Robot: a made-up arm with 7 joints. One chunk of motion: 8 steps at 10 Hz.
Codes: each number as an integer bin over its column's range. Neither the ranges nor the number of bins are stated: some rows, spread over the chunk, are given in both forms.
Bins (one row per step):
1: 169 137 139 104 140 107 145
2: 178 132 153 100 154 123 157
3: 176 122 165 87 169 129 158
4: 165 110 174 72 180 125 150
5: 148 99 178 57 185 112 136
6: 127 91 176 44 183 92 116
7: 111 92 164 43 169 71 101
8: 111 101 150 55 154 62 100
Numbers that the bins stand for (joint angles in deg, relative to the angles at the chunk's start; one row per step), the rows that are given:
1: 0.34 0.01 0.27 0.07 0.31 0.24 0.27
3: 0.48 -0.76 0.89 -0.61 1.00 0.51 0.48
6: -0.50 -2.35 1.16 -2.31 1.33 0.06 -0.19
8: -0.82 -1.84 0.54 -1.87 0.64 -0.30 -0.45
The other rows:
2: 0.52 -0.25 0.61 -0.09 0.64 0.44 0.46
4: 0.26 -1.38 1.11 -1.20 1.26 0.46 0.35
5: -0.08 -1.94 1.20 -1.79 1.38 0.31 0.13
7: -0.82 -2.30 0.87 -2.35 1.00 -0.19 -0.44

